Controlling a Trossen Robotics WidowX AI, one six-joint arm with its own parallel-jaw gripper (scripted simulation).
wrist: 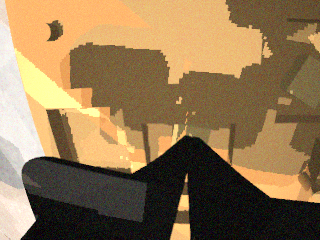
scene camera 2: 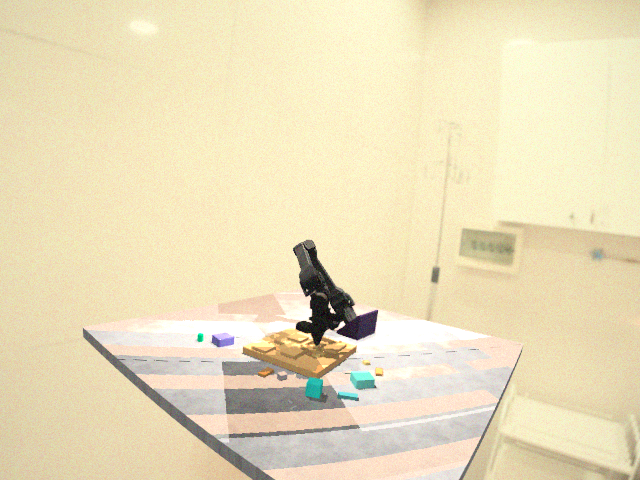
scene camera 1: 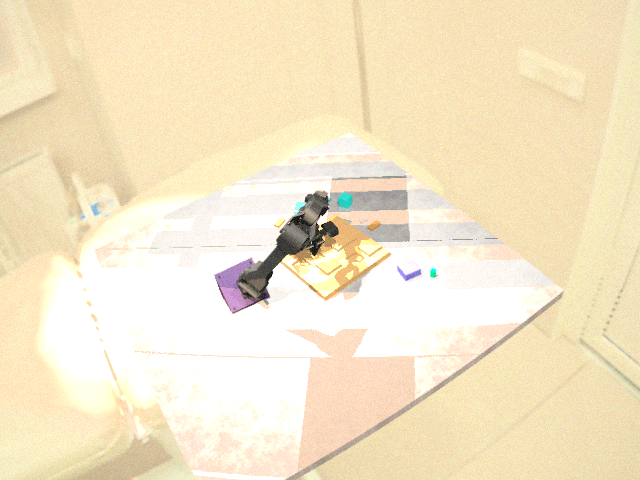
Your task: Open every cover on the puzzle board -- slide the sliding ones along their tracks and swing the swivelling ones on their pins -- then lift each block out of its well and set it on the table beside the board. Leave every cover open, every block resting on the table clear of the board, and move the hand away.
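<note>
The gripper's shut and it's holding nothing, and you'd see the gripper in the wrist view as well. There's a tan puzzle board here too.
</note>
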